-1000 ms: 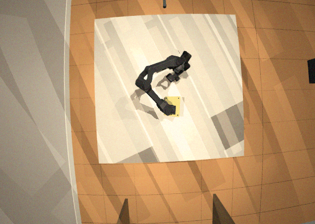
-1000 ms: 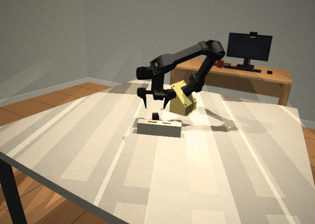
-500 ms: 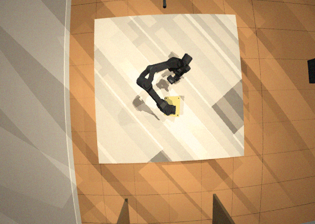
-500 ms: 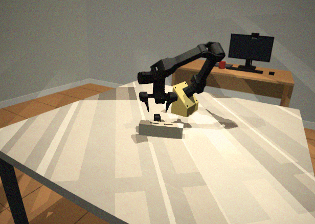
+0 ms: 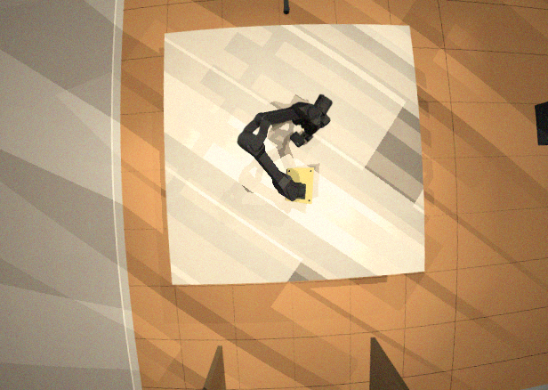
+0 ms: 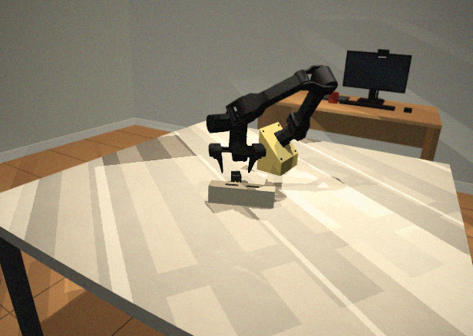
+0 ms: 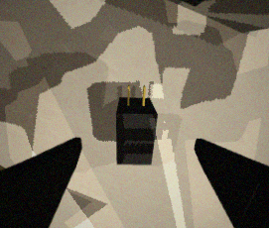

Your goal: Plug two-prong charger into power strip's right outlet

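Right now the dark charger is 20 mm below my gripper tip, 10 mm to the left of it and 10 mm ahead of it.
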